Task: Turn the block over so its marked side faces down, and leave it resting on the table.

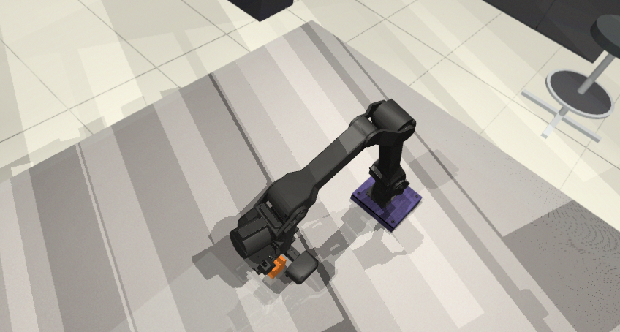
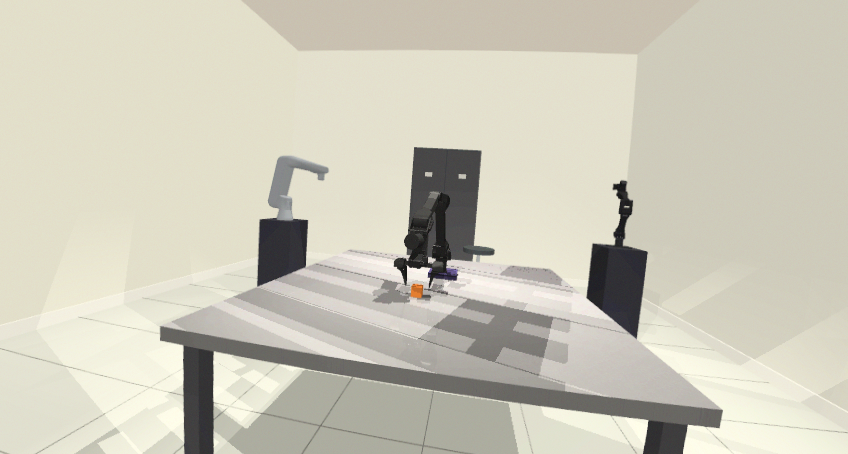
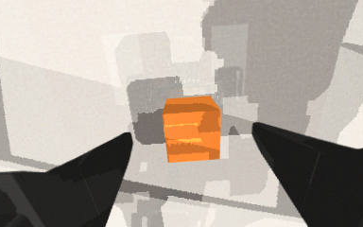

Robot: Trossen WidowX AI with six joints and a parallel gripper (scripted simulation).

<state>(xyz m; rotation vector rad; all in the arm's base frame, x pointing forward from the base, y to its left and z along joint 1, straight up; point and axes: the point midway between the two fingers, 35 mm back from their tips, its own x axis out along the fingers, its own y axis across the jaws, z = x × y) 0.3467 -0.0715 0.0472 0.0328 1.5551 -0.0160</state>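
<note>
Now: gripper tip 2 cm above the orange block and 1 cm past it.
</note>
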